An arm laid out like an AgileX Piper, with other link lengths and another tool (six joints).
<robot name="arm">
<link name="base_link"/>
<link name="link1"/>
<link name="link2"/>
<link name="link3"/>
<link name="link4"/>
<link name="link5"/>
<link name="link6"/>
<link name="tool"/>
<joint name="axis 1" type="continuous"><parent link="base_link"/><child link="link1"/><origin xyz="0 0 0.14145" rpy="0 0 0"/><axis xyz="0 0 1"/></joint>
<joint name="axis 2" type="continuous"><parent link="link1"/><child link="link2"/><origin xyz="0 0 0" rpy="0 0 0"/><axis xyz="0 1 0"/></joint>
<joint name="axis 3" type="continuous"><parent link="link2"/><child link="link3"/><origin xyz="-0.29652 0 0.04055" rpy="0 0 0"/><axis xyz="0 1 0"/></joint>
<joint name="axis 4" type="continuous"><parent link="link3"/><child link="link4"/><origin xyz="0.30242 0 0.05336" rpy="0 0 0"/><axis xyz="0.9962 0 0.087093"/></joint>
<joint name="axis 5" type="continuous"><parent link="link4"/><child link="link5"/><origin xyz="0 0 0" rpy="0 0 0"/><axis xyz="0 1 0"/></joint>
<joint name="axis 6" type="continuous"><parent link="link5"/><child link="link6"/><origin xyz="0.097 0 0.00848" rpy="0 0 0"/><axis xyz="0.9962 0 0.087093"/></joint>
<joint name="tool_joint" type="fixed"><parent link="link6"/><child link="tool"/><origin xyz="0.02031 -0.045 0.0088" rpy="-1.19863 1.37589 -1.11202"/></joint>
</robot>
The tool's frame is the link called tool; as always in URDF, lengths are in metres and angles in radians. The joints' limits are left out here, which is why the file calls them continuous.
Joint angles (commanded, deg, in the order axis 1, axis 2, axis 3, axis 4, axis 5, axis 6), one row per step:
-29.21 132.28 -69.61 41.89 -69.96 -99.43
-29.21 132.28 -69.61 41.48 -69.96 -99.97
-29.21 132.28 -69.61 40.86 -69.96 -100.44
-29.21 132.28 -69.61 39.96 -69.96 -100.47
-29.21 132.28 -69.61 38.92 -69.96 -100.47
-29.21 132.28 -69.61 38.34 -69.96 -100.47
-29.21 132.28 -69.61 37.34 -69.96 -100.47
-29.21 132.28 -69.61 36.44 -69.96 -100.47
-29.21 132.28 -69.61 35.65 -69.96 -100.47
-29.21 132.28 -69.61 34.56 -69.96 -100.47
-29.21 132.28 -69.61 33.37 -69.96 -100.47
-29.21 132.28 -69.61 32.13 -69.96 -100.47
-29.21 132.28 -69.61 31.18 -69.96 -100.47
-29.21 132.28 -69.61 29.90 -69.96 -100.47
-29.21 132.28 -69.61 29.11 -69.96 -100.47
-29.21 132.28 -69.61 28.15 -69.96 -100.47
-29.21 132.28 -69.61 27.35 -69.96 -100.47
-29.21 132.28 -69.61 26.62 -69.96 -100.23
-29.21 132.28 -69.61 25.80 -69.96 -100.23
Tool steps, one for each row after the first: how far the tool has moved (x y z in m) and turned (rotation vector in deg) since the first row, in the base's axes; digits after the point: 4 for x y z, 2 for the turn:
0.0011 0.0006 0.0003 -0.39 0.61 0.30
0.0026 0.0014 0.0007 -0.86 1.20 0.78
0.0043 0.0024 0.0013 -1.30 1.46 1.54
0.0061 0.0036 0.0020 -1.79 1.73 2.41
0.0072 0.0043 0.0023 -2.07 1.88 2.90
0.0089 0.0054 0.0029 -2.54 2.13 3.74
0.0105 0.0065 0.0035 -2.97 2.37 4.50
0.0119 0.0075 0.0039 -3.34 2.57 5.17
0.0138 0.0089 0.0045 -3.86 2.85 6.08
0.0158 0.0105 0.0052 -4.42 3.16 7.09
0.0179 0.0121 0.0058 -5.01 3.48 8.13
0.0195 0.0134 0.0063 -5.46 3.72 8.93
0.0216 0.0152 0.0069 -6.07 4.05 10.01
0.0228 0.0163 0.0073 -6.44 4.25 10.67
0.0244 0.0177 0.0077 -6.90 4.50 11.48
0.0257 0.0189 0.0080 -7.28 4.71 12.16
0.0267 0.0199 0.0084 -7.51 4.68 12.80
0.0279 0.0211 0.0087 -7.89 4.90 13.49

